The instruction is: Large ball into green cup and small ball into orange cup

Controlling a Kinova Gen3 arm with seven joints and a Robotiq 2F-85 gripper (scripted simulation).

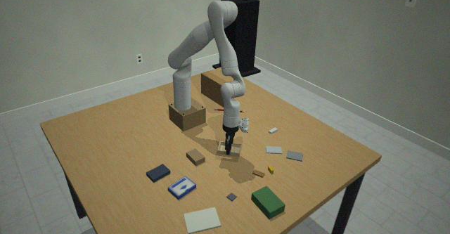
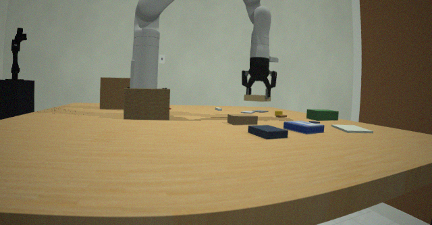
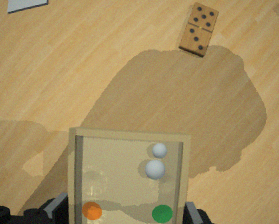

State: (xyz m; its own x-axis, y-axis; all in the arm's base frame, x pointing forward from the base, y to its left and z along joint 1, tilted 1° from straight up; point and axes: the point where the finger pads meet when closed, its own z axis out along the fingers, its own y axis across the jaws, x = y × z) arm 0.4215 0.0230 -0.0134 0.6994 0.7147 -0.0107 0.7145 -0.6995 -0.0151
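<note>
The covered wooden puzzle lies 20 mm below my hand. From my hand the other things lie so: brown block: 100 mm behind, 130 mm to the right, 80 mm below; pale grey tile: 50 mm ahead, 240 mm to the left, 90 mm below; yellow block: 160 mm ahead, 130 mm to the left, 80 mm below.
</note>
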